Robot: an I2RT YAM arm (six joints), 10 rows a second.
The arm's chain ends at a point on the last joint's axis. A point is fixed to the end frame.
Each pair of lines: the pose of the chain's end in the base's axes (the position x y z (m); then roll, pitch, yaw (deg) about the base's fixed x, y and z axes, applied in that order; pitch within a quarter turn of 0, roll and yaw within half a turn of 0), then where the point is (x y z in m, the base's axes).
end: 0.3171 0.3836 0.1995 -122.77 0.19 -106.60
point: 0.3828 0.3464 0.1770
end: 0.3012 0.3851 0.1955 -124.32 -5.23 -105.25
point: 0.3666 0.3474 0.1728
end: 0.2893 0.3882 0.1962 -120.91 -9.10 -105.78
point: 0.3554 0.3488 0.1791
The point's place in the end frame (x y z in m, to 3 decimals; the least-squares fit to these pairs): 0.017 -0.021 0.074
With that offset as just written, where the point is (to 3 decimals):
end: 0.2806 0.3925 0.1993 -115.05 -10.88 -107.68
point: 0.347 0.351 0.190
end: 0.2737 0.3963 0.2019 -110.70 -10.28 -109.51
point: 0.340 0.354 0.199
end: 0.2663 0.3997 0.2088 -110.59 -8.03 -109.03
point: 0.333 0.358 0.205
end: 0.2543 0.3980 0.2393 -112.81 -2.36 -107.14
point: 0.322 0.359 0.231
